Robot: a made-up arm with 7 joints. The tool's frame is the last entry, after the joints. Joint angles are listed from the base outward.
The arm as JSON. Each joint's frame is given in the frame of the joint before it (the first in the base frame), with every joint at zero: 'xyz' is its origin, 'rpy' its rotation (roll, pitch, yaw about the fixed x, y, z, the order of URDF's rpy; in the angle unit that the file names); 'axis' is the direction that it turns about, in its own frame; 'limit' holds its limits. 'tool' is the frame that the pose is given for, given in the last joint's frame.
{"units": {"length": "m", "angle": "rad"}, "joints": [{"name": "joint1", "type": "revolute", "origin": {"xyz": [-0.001, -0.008, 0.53], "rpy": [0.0, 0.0, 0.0]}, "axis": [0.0, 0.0, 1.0], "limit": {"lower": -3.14, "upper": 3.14}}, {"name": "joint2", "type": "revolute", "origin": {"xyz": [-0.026, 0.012, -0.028], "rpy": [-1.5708, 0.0, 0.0]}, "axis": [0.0, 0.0, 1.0], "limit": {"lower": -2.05, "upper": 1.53}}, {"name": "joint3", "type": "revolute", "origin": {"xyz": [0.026, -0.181, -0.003], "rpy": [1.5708, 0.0, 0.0]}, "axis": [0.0, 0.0, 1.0], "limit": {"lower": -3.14, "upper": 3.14}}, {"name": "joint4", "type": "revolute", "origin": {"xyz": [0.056, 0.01, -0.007], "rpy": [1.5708, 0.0, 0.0]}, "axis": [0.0, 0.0, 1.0], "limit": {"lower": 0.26, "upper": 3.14}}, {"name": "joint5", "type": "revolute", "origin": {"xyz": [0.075, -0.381, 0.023], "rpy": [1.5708, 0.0, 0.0]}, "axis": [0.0, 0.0, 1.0], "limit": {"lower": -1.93, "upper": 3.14}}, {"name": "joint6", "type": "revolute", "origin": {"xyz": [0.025, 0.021, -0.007], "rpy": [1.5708, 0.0, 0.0]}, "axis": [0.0, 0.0, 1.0], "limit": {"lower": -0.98, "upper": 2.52}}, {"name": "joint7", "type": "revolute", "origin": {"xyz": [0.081, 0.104, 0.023], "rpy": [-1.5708, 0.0, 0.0]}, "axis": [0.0, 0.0, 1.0], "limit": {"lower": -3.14, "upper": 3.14}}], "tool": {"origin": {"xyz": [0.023, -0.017, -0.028], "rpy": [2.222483, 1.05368, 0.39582]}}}
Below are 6 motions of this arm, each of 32 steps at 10 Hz.
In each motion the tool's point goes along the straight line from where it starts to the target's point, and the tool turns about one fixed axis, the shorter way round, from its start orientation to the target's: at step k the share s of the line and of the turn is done. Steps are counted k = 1, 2, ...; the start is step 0. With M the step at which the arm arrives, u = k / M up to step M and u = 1 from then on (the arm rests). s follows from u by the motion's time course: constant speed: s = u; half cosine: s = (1 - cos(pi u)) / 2; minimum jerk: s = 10 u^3 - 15 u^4 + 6 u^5.
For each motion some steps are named. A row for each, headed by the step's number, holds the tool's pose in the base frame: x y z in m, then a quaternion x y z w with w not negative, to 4 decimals.
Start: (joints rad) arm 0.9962 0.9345 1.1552 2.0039 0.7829 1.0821 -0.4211
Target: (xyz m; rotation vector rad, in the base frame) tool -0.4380 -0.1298 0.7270 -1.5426 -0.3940 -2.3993
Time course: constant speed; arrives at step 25
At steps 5, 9, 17, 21, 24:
5: -0.1741 0.4757 0.6348 0.4164 0.1096 0.4076 0.8052
9: -0.2269 0.3546 0.6533 0.4886 0.1276 0.5528 0.6629
17: -0.3324 0.1124 0.6901 0.5619 0.1450 0.7598 0.2933
21: -0.3852 -0.0087 0.7086 0.5596 0.1437 0.8119 0.0833
24: -0.4248 -0.0995 0.7224 -0.5406 -0.1383 -0.8262 0.0774

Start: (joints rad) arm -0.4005 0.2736 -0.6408 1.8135 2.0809 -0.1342 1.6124
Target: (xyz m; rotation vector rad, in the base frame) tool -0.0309 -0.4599 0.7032 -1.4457 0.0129 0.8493
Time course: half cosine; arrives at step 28
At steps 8, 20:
8: 0.1569 -0.4908 0.6767 -0.6284 -0.3952 0.5252 0.4161
20: 0.0127 -0.4671 0.6971 -0.6528 -0.0909 0.4212 0.6231

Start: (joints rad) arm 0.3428 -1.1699 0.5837 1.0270 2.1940 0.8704 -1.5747
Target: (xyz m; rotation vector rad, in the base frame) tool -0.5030 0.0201 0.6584 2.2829 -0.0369 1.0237
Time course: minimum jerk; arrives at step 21
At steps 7, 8, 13, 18, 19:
7: -0.0639 0.2309 0.8772 0.7679 -0.4774 -0.0738 0.4207
8: -0.1057 0.2109 0.8564 0.7942 -0.4397 -0.0278 0.4186
13: -0.3446 0.0962 0.7373 0.8772 -0.1939 0.2317 0.3732
18: -0.4901 0.0263 0.6648 0.8690 -0.0289 0.3764 0.3199
19: -0.4989 0.0221 0.6605 0.8671 -0.0188 0.3846 0.3161

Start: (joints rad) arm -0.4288 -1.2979 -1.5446 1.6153 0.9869 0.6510 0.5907
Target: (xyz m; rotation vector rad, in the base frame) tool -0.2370 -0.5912 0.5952 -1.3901 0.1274 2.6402
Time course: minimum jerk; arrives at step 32
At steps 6, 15, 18, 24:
6: -0.5147 -0.3757 0.5624 -0.5671 -0.0026 0.7308 0.3799
15: -0.4000 -0.4647 0.5760 -0.5327 0.0163 0.8056 0.2588
18: -0.3491 -0.5042 0.5820 -0.5137 0.0246 0.8333 0.2030
24: -0.2672 -0.5677 0.5916 -0.4784 0.0378 0.8702 0.1116

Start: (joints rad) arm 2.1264 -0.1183 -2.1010 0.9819 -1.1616 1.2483 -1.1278
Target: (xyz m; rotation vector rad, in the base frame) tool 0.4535 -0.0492 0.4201 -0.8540 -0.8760 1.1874
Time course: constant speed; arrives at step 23
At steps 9, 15, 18, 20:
9: 0.4546 -0.0291 0.4201 -0.3685 -0.3951 0.5387 0.6464
15: 0.4541 -0.0377 0.4201 -0.3722 -0.3916 0.5326 0.6515
18: 0.4539 -0.0420 0.4201 -0.3741 -0.3898 0.5295 0.6540
20: 0.4537 -0.0449 0.4201 -0.3753 -0.3886 0.5275 0.6557

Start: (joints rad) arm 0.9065 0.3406 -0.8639 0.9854 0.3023 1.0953 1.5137
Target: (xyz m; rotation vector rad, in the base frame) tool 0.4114 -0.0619 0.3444 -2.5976 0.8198 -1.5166
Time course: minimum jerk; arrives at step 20
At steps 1, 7, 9, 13, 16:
1: 0.4826 -0.0394 0.3526 -0.6957 0.1285 -0.6808 0.1898
7: 0.4659 -0.0447 0.3507 -0.7352 0.1618 -0.6411 0.1493
9: 0.4537 -0.0486 0.3493 -0.7615 0.1856 -0.6096 0.1189
13: 0.4282 -0.0566 0.3463 -0.8083 0.2333 -0.5377 0.0547
16: 0.4155 -0.0606 0.3449 -0.8275 0.2558 -0.4993 0.0225

